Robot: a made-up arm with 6 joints.
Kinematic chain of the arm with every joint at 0, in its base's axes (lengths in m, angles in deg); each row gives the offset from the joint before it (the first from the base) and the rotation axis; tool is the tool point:
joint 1: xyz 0 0 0.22 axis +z
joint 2: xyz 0 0.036 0 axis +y
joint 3: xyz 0 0 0.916 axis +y
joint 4: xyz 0 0 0.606 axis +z
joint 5: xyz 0 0 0 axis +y
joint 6: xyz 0 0 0.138 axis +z
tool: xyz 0 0 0
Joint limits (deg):
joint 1: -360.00..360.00
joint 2: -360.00..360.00
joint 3: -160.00..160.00
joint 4: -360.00..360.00
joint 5: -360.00..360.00
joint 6: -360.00..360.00
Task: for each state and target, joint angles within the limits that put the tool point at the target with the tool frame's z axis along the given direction. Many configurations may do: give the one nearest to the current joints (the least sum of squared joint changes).
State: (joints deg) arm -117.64 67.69 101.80 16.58 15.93 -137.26
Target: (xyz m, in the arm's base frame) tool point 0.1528 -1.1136 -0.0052 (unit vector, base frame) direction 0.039 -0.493 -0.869
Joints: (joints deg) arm -83.93 60.95 94.21 9.07 -4.86 -137.26
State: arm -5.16 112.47 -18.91 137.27 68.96 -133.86
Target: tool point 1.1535 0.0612 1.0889 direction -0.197 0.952 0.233
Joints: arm -5.15 69.15 -36.58 111.30 87.43 -133.86
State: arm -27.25 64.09 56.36 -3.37 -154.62 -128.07
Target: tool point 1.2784 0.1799 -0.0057 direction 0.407 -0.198 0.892
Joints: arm 7.96 80.24 66.04 17.36 -122.22 -128.07
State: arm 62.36 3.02 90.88 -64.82 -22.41 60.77
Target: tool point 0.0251 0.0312 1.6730 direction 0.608 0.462 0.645
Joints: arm 61.34 -23.35 53.70 -48.53 24.61 60.77
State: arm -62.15 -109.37 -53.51 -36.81 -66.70 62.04
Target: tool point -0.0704 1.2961 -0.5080 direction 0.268 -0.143 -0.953
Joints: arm -83.77 -99.87 -36.61 -17.82 -55.04 62.04
